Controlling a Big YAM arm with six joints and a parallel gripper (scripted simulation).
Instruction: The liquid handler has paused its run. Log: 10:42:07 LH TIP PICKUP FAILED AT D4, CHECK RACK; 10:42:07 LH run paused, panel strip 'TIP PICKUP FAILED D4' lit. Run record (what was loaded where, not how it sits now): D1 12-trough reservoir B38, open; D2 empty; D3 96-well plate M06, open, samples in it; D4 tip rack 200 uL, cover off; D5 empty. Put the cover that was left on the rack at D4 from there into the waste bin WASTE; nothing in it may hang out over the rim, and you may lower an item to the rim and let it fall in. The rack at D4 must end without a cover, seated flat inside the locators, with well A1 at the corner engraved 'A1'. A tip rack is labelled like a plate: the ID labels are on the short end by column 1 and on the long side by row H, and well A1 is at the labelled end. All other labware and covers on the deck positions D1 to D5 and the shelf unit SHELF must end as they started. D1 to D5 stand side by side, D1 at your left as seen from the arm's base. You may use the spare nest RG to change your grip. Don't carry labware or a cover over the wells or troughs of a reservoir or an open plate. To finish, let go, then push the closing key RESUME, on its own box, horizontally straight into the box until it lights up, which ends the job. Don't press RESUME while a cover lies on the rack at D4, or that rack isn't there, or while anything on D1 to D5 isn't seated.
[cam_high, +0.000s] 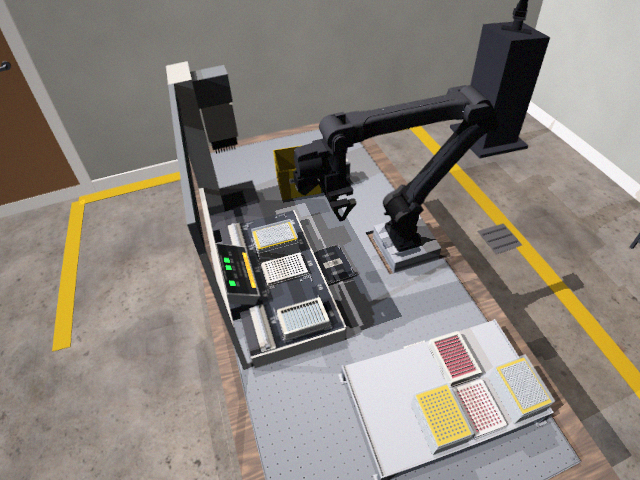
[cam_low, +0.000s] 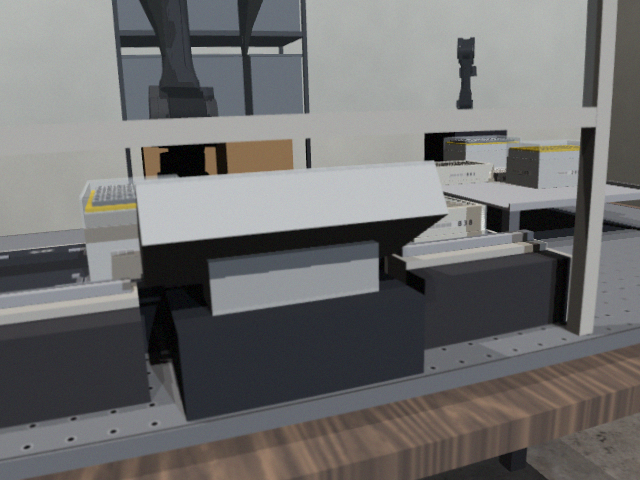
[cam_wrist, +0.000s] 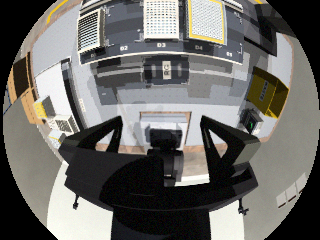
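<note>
My hand is 170 mm short of the clear cover, 140 mm above it and 90 mm to the left of it. From my hand the other things lie so: white well plate: 200 mm below, 170 mm ahead, 10 mm to the left; then reservoir: 200 mm to the left, 200 mm below, 160 mm ahead; then resume box: 400 mm to the right, 200 mm below, 150 mm behind.
</note>
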